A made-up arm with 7 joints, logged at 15 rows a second.
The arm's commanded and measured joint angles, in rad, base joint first. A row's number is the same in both.
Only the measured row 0 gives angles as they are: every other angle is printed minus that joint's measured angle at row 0.
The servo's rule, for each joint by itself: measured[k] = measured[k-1] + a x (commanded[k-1-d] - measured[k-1]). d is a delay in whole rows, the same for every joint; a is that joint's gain. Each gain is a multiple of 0.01, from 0.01 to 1. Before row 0 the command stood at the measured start. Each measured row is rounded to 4 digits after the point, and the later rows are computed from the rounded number. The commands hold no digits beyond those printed.
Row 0, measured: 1.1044, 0.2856, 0.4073, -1.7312, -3.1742, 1.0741, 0.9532
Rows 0 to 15, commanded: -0.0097, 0.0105, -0.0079, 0.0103, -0.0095, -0.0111, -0.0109; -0.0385, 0.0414, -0.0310, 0.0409, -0.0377, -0.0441, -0.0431; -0.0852, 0.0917, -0.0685, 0.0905, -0.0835, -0.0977, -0.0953; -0.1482, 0.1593, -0.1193, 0.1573, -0.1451, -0.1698, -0.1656; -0.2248, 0.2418, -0.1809, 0.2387, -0.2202, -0.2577, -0.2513; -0.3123, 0.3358, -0.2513, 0.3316, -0.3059, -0.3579, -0.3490; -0.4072, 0.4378, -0.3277, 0.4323, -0.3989, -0.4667, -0.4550; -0.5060, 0.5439, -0.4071, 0.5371, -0.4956, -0.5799, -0.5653; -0.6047, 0.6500, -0.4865, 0.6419, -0.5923, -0.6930, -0.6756; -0.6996, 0.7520, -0.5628, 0.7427, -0.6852, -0.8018, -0.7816; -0.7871, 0.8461, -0.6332, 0.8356, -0.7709, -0.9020, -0.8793; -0.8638, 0.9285, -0.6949, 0.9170, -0.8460, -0.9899, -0.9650; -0.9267, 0.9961, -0.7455, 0.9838, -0.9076, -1.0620, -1.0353; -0.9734, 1.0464, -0.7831, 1.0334, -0.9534, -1.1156, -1.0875; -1.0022, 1.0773, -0.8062, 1.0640, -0.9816, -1.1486, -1.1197; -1.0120, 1.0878, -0.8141, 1.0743, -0.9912, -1.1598, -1.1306
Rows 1 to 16, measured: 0.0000, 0.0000, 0.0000, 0.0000, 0.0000, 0.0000, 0.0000; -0.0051, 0.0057, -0.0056, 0.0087, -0.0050, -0.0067, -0.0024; -0.0228, 0.0250, -0.0236, 0.0357, -0.0223, -0.0291, -0.0114; -0.0559, 0.0610, -0.0555, 0.0817, -0.0547, -0.0703, -0.0299; -0.1048, 0.1141, -0.1008, 0.1452, -0.1026, -0.1300, -0.0598; -0.1684, 0.1831, -0.1577, 0.2237, -0.1649, -0.2066, -0.1019; -0.2447, 0.2656, -0.2242, 0.3143, -0.2396, -0.2974, -0.1563; -0.3308, 0.3586, -0.2977, 0.4134, -0.3240, -0.3990, -0.2220; -0.4237, 0.4587, -0.3754, 0.5173, -0.4149, -0.5075, -0.2975; -0.5196, 0.5620, -0.4543, 0.6220, -0.5089, -0.6188, -0.3807; -0.6150, 0.6646, -0.5313, 0.7234, -0.6023, -0.7286, -0.4689; -0.7062, 0.7626, -0.6036, 0.8176, -0.6917, -0.8326, -0.5592; -0.7897, 0.8522, -0.6684, 0.9011, -0.7735, -0.9270, -0.6485; -0.8623, 0.9299, -0.7231, 0.9706, -0.8446, -1.0080, -0.7336; -0.9212, 0.9928, -0.7657, 1.0234, -0.9023, -1.0726, -0.8115; -0.9641, 1.0384, -0.7945, 1.0575, -0.9443, -1.1182, -0.8793
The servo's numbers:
d 1
a 0.53 0.54 0.71 0.84 0.53 0.60 0.22

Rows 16 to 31, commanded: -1.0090, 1.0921, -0.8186, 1.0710, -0.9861, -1.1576, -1.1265; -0.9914, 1.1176, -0.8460, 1.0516, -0.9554, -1.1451, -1.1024; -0.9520, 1.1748, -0.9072, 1.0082, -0.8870, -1.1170, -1.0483; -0.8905, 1.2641, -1.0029, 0.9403, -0.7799, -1.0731, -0.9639; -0.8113, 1.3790, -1.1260, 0.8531, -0.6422, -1.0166, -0.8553; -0.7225, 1.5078, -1.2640, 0.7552, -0.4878, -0.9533, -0.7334; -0.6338, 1.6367, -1.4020, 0.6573, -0.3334, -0.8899, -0.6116; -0.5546, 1.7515, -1.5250, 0.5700, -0.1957, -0.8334, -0.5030; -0.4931, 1.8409, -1.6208, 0.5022, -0.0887, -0.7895, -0.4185; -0.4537, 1.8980, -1.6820, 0.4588, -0.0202, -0.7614, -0.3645; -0.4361, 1.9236, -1.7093, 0.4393, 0.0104, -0.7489, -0.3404; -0.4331, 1.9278, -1.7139, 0.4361, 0.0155, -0.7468, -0.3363; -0.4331, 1.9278, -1.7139, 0.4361, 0.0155, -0.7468, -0.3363; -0.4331, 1.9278, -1.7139, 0.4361, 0.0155, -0.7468, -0.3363; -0.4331, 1.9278, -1.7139, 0.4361, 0.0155, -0.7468, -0.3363; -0.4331, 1.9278, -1.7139, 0.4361, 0.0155, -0.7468, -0.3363
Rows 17 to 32, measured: -0.9895, 1.0651, -0.8084, 1.0716, -0.9692, -1.1432, -0.9346; -0.9998, 1.0797, -0.8156, 1.0711, -0.9782, -1.1518, -0.9768; -0.9953, 1.1002, -0.8372, 1.0547, -0.9661, -1.1478, -1.0044; -0.9724, 1.1405, -0.8869, 1.0156, -0.9242, -1.1293, -1.0141; -0.9290, 1.2072, -0.9693, 0.9523, -0.8477, -1.0956, -1.0031; -0.8666, 1.3000, -1.0806, 0.8690, -0.7388, -1.0482, -0.9706; -0.7902, 1.4122, -1.2108, 0.7734, -0.6058, -0.9913, -0.9184; -0.7073, 1.5334, -1.3466, 0.6759, -0.4614, -0.9305, -0.8509; -0.6264, 1.6512, -1.4733, 0.5869, -0.3206, -0.8722, -0.7744; -0.5558, 1.7536, -1.5780, 0.5158, -0.1977, -0.8226, -0.6961; -0.5017, 1.8316, -1.6518, 0.4679, -0.1036, -0.7859, -0.6231; -0.4669, 1.8813, -1.6926, 0.4439, -0.0432, -0.7637, -0.5609; -0.4490, 1.9064, -1.7077, 0.4373, -0.0121, -0.7536, -0.5115; -0.4406, 1.9180, -1.7121, 0.4363, 0.0025, -0.7495, -0.4730; -0.4366, 1.9233, -1.7134, 0.4361, 0.0094, -0.7479, -0.4429; -0.4347, 1.9257, -1.7138, 0.4361, 0.0126, -0.7472, -0.4194
